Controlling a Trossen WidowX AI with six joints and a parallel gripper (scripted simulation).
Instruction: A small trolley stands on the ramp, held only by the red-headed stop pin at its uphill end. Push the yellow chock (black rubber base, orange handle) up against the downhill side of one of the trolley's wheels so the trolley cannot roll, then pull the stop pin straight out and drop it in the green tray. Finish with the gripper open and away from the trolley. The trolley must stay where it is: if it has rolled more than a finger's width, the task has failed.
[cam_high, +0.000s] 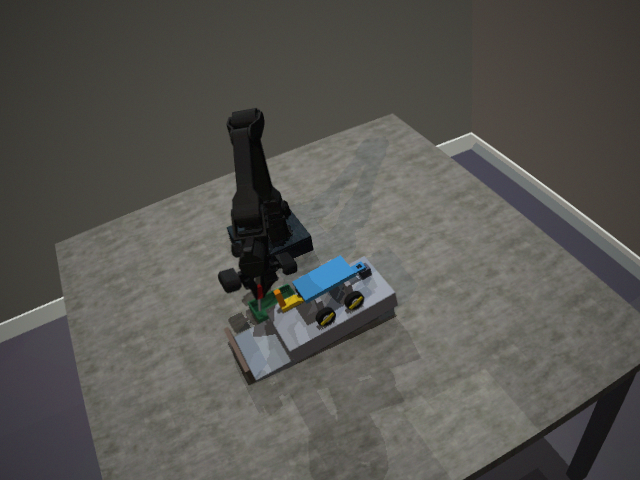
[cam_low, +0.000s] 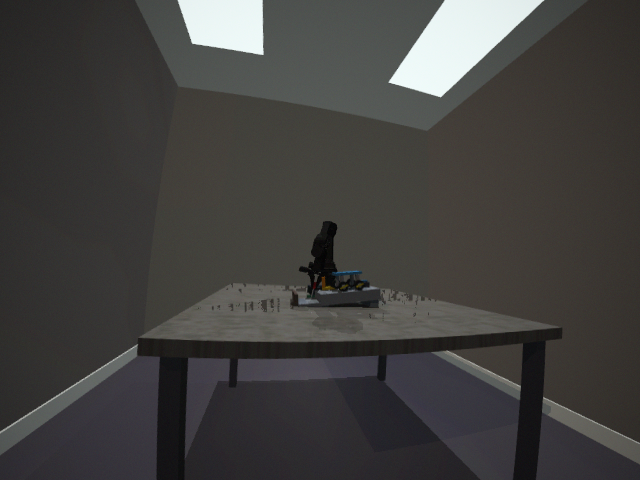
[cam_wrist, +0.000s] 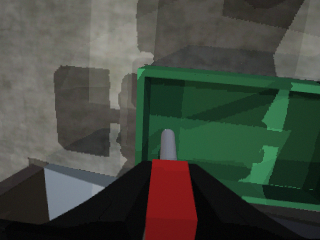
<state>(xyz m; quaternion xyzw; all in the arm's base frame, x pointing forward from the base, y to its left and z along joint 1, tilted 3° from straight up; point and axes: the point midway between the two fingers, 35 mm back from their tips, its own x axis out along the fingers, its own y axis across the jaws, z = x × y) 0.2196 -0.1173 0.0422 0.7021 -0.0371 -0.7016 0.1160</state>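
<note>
My gripper tip is right at the red-headed stop pin. Round my gripper tip: green tray: 60 mm below, 30 mm to the left, 10 mm behind; yellow chock: 70 mm ahead, 60 mm to the left, 30 mm above; brown end stop: 130 mm ahead, 100 mm to the right, 30 mm below.
</note>
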